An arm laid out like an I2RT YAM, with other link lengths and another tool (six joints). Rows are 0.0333 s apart.
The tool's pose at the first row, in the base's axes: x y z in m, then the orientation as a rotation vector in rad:
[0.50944, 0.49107, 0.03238, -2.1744, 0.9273, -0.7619]
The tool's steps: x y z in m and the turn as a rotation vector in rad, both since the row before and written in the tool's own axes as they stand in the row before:
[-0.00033, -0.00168, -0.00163, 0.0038, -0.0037, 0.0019]
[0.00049, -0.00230, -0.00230, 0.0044, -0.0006, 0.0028]
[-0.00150, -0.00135, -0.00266, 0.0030, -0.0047, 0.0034]
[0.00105, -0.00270, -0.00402, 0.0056, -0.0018, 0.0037]
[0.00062, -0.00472, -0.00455, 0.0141, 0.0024, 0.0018]
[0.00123, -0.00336, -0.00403, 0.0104, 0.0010, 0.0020]
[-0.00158, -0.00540, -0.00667, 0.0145, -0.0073, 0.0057]
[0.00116, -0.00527, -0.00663, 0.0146, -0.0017, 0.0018]
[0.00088, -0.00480, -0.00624, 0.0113, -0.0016, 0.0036]
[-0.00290, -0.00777, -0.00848, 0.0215, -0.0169, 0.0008]
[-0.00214, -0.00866, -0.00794, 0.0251, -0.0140, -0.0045]
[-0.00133, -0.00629, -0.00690, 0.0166, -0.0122, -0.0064]
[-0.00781, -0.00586, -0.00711, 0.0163, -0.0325, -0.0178]
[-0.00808, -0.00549, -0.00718, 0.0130, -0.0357, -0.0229]
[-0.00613, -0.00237, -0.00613, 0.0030, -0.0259, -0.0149]
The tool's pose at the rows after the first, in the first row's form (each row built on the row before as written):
[0.50876, 0.49170, 0.03456, -2.1706, 0.9252, -0.7579]
[0.50833, 0.49179, 0.03782, -2.1652, 0.9253, -0.7572]
[0.50610, 0.49277, 0.04010, -2.1614, 0.9247, -0.7511]
[0.50493, 0.49201, 0.04486, -2.1546, 0.9244, -0.7490]
[0.50392, 0.49243, 0.05135, -2.1408, 0.9196, -0.7552]
[0.50304, 0.49180, 0.05663, -2.1304, 0.9163, -0.7585]
[0.49935, 0.49343, 0.06437, -2.1158, 0.9100, -0.7519]
[0.49719, 0.49273, 0.07261, -2.1023, 0.9028, -0.7535]
[0.49490, 0.49207, 0.08017, -2.0906, 0.8992, -0.7533]
[0.48977, 0.49488, 0.09049, -2.0747, 0.8790, -0.7407]
[0.48566, 0.49746, 0.10140, -2.0580, 0.8534, -0.7352]
[0.48184, 0.49848, 0.10996, -2.0494, 0.8316, -0.7302]
[0.47363, 0.50397, 0.11691, -2.0512, 0.7876, -0.7094]
[0.46484, 0.50907, 0.12353, -2.0586, 0.7385, -0.6870]
[0.45706, 0.51140, 0.12739, -2.0684, 0.7077, -0.6682]

